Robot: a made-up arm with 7 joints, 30 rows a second.
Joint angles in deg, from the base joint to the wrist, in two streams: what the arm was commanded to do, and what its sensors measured. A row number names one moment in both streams.
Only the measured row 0 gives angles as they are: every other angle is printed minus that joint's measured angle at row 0.
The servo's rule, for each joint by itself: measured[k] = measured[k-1] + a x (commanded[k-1-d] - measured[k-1]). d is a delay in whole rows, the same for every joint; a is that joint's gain. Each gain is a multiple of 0.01, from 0.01 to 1. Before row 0 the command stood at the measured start. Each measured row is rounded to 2 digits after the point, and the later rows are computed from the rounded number. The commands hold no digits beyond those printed.
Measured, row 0: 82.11, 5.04, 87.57, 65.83, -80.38, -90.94, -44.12
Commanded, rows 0 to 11: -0.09, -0.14, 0.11, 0.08, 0.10, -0.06, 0.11; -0.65, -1.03, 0.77, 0.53, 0.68, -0.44, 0.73; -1.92, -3.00, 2.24, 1.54, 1.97, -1.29, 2.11; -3.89, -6.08, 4.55, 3.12, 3.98, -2.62, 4.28; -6.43, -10.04, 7.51, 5.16, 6.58, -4.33, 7.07; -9.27, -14.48, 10.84, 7.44, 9.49, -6.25, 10.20; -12.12, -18.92, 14.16, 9.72, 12.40, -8.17, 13.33; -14.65, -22.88, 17.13, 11.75, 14.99, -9.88, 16.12; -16.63, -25.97, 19.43, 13.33, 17.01, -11.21, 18.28; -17.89, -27.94, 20.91, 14.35, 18.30, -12.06, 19.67; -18.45, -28.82, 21.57, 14.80, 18.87, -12.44, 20.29; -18.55, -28.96, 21.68, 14.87, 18.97, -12.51, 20.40
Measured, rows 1 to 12: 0.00, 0.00, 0.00, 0.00, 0.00, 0.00, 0.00; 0.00, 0.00, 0.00, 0.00, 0.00, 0.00, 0.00; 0.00, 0.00, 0.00, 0.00, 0.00, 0.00, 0.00; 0.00, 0.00, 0.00, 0.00, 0.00, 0.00, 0.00; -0.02, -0.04, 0.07, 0.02, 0.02, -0.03, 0.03; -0.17, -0.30, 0.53, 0.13, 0.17, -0.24, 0.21; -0.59, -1.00, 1.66, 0.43, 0.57, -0.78, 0.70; -1.38, -2.32, 3.57, 0.99, 1.32, -1.72, 1.63; -2.59, -4.33, 6.17, 1.87, 2.48, -3.05, 3.04; -4.19, -6.97, 9.25, 3.04, 4.02, -4.68, 4.90; -6.09, -10.08, 12.49, 4.44, 5.86, -6.46, 7.09; -8.14, -13.41, 15.55, 5.98, 7.87, -8.20, 9.44
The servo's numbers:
d 4
a 0.24 0.26 0.66 0.21 0.22 0.51 0.26

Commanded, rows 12 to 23: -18.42, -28.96, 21.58, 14.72, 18.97, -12.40, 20.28; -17.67, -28.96, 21.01, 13.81, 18.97, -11.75, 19.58; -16.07, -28.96, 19.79, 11.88, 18.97, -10.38, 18.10; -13.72, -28.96, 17.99, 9.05, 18.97, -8.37, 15.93; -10.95, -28.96, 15.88, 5.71, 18.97, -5.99, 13.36; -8.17, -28.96, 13.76, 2.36, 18.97, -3.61, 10.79; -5.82, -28.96, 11.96, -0.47, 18.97, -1.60, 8.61; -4.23, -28.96, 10.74, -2.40, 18.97, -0.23, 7.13; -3.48, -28.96, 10.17, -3.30, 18.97, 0.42, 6.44; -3.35, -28.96, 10.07, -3.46, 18.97, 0.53, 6.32; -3.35, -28.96, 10.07, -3.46, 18.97, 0.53, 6.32; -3.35, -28.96, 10.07, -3.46, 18.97, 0.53, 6.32
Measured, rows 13 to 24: -10.18, -16.68, 18.11, 7.52, 9.88, -9.74, 11.74; -12.03, -19.61, 19.96, 8.95, 11.73, -10.92, 13.80; -13.57, -22.00, 21.02, 10.18, 13.30, -11.70, 15.49; -14.77, -23.81, 21.46, 11.16, 14.55, -12.11, 16.77; -15.65, -25.15, 21.54, 11.91, 15.52, -12.26, 17.68; -16.13, -26.14, 21.19, 12.31, 16.28, -12.00, 18.17; -16.12, -26.87, 20.27, 12.22, 16.87, -11.17, 18.15; -15.54, -27.41, 18.77, 11.55, 17.33, -9.74, 17.57; -14.44, -27.81, 16.86, 10.32, 17.69, -7.83, 16.48; -12.94, -28.11, 14.81, 8.65, 17.97, -5.68, 15.00; -11.23, -28.33, 12.93, 6.73, 18.19, -3.60, 13.34; -9.55, -28.49, 11.48, 4.81, 18.36, -1.88, 11.73
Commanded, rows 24 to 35: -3.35, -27.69, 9.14, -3.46, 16.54, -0.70, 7.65; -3.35, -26.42, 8.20, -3.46, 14.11, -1.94, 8.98; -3.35, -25.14, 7.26, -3.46, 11.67, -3.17, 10.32; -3.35, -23.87, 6.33, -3.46, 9.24, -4.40, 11.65; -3.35, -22.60, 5.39, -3.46, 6.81, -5.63, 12.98; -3.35, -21.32, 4.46, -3.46, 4.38, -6.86, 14.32; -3.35, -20.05, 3.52, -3.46, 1.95, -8.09, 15.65; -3.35, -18.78, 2.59, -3.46, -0.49, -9.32, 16.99; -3.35, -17.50, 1.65, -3.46, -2.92, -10.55, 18.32; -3.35, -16.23, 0.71, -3.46, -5.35, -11.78, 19.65; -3.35, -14.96, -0.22, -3.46, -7.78, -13.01, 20.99; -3.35, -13.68, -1.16, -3.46, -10.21, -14.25, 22.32
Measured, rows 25 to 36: -8.09, -28.61, 10.62, 3.11, 18.49, -0.71, 10.35; -6.95, -28.70, 10.26, 1.73, 18.60, -0.08, 9.30; -6.09, -28.77, 10.13, 0.64, 18.68, 0.23, 8.53; -5.43, -28.82, 10.09, -0.22, 18.74, 0.38, 7.96; -4.93, -28.53, 9.46, -0.90, 18.26, -0.17, 7.88; -4.55, -27.98, 8.63, -1.44, 17.35, -1.07, 8.17; -4.26, -27.24, 7.73, -1.86, 16.10, -2.14, 8.73; -4.04, -26.36, 6.81, -2.20, 14.59, -3.29, 9.49; -3.87, -25.38, 5.87, -2.46, 12.88, -4.48, 10.40; -3.75, -24.32, 4.94, -2.67, 11.01, -5.69, 11.42; -3.65, -23.21, 4.00, -2.84, 9.02, -6.91, 12.52; -3.58, -22.06, 3.07, -2.97, 6.93, -8.14, 13.68
